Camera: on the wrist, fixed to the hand. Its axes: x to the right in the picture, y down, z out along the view.
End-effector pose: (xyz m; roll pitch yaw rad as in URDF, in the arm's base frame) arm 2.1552 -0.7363 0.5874 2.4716 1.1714 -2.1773
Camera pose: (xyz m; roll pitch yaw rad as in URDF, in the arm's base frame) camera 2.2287 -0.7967 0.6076 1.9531 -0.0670 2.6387
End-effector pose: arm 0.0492 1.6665 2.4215 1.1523 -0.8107 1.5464
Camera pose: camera 0.0124 1.7205 2.3495 -1.7060 -0.7307 -1.4202
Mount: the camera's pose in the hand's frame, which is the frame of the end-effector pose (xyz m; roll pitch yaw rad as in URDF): -0.0156 -0.0650 -0.0706 -0.0281 -0.5484 1.5961
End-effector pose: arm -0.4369 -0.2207 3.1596 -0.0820 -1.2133 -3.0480
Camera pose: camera -0.4987 -0.1556 3.1222 -1.2647 -0.1376 -1.0295
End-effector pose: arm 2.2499 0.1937 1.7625 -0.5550 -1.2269 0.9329
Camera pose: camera 2.3355 0.1539 1.7391 -1.2417 0.0225 2.5049
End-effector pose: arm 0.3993 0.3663 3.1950 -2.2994 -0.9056 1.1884
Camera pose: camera 0.3764 0.2841 3.2417 -1.7276 0.6740 0.9572
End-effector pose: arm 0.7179 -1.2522 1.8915 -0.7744 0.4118 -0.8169
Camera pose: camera 0.6369 -1.3059 1.8931 0.4104 0.1978 0.8657
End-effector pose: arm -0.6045 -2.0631 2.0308 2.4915 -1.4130 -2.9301
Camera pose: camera -0.5660 -2.1515 2.0180 -1.7427 0.0054 1.6786
